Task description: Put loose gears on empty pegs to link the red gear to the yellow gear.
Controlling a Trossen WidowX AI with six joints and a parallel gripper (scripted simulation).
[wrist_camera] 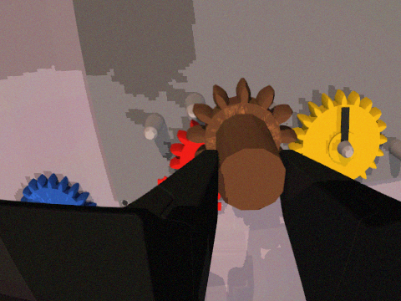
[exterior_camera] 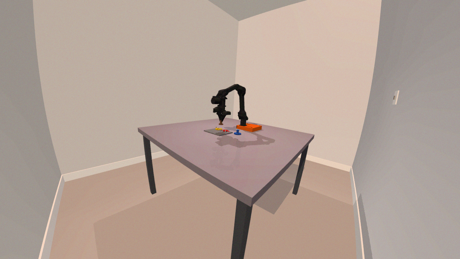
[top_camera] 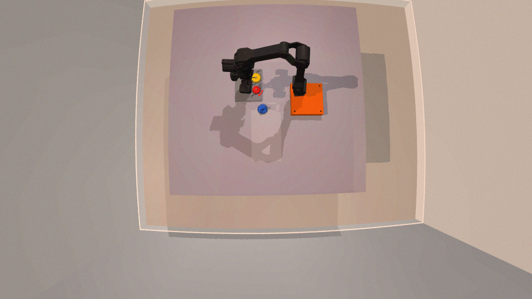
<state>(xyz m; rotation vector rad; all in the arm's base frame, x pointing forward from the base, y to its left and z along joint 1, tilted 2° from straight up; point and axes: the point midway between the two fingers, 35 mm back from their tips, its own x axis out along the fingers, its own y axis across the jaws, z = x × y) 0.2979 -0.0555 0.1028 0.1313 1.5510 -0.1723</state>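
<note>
The red gear is 8 cm below my gripper tip, 4 cm behind it and 2 cm to the left of it. Round my gripper tip: brown gear 1 cm below; then red arrow 9 cm below, 6 cm behind, 4 cm to the left; then yellow gear 8 cm below, 6 cm to the right, 4 cm behind.
</note>
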